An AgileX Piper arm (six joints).
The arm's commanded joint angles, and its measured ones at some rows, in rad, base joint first. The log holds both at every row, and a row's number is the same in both.
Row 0, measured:
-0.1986 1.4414 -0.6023 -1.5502 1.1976 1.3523
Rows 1 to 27, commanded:
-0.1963 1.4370 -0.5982 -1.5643 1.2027 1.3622
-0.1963 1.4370 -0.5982 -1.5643 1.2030 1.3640
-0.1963 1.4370 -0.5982 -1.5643 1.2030 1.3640
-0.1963 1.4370 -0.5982 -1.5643 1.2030 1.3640
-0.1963 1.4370 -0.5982 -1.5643 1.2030 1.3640
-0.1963 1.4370 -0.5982 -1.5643 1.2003 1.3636
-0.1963 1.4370 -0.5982 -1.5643 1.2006 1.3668
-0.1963 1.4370 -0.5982 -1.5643 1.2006 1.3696
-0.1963 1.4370 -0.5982 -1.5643 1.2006 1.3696
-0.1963 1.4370 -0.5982 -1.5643 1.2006 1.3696
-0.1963 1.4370 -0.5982 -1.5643 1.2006 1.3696
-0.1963 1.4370 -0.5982 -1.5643 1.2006 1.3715
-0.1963 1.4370 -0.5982 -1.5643 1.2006 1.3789
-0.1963 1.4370 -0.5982 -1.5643 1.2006 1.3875
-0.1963 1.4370 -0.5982 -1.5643 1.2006 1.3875
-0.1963 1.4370 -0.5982 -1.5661 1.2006 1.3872
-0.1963 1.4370 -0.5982 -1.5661 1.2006 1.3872
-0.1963 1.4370 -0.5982 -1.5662 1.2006 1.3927
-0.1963 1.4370 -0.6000 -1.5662 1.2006 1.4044
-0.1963 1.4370 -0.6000 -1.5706 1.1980 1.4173
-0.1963 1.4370 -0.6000 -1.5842 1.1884 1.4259
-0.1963 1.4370 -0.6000 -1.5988 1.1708 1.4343
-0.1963 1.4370 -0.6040 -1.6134 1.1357 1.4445
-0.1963 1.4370 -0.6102 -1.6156 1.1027 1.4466
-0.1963 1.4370 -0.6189 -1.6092 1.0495 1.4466
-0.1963 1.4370 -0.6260 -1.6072 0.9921 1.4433
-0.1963 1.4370 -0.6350 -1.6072 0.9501 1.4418
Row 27, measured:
-0.1986 1.4432 -0.6072 -1.5889 1.1047 1.4300
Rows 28 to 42, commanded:
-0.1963 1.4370 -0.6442 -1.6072 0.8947 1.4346
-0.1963 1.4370 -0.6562 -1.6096 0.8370 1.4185
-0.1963 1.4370 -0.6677 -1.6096 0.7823 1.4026
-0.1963 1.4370 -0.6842 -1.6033 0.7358 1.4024
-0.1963 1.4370 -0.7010 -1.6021 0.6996 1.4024
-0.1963 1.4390 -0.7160 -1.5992 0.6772 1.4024
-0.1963 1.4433 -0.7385 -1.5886 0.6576 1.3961
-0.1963 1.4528 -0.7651 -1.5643 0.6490 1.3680
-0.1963 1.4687 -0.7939 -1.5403 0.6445 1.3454
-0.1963 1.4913 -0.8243 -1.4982 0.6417 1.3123
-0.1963 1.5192 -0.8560 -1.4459 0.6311 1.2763
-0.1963 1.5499 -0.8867 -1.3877 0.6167 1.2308
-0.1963 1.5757 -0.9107 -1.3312 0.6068 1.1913
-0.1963 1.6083 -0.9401 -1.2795 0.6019 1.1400
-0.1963 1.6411 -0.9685 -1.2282 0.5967 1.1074
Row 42, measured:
-0.1986 1.5369 -0.8776 -1.4158 0.6340 1.2541
